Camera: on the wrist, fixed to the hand. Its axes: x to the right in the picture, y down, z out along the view.
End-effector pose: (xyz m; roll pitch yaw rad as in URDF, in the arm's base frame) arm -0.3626 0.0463 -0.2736 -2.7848 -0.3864 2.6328
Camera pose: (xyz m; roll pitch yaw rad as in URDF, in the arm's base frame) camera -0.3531 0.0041 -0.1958 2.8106 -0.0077 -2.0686
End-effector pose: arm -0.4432 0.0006 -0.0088 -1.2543 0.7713 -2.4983
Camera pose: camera -0.5135 0.0499 0.0149 -1.5454 -0.8063 -2.4564
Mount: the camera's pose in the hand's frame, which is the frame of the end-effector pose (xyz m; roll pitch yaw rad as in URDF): 0.0026 -0.0592 -0.0665 0.0581 -0.3455 -1.5785
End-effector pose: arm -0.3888 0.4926 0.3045 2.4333 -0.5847 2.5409
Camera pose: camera -0.4350 0.4173 0.3159 2.2723 0.8167 -2.9357
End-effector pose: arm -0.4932 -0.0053 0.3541 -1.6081 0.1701 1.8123
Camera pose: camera -0.4339 0.0227 0.4144 -2.6701 -1.1566 3.0015
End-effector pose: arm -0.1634 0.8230 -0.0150 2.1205 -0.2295 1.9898
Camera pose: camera -0.2459 0.7929 -0.0297 2.3565 1.2702 2.7443
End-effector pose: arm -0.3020 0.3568 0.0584 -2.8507 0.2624 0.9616
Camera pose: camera -0.3195 0.3976 0.1356 -2.8230 0.0509 2.5536
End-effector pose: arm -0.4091 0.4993 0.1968 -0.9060 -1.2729 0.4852
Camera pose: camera -0.3717 0.4186 0.2009 1.5304 -0.2752 -2.3242
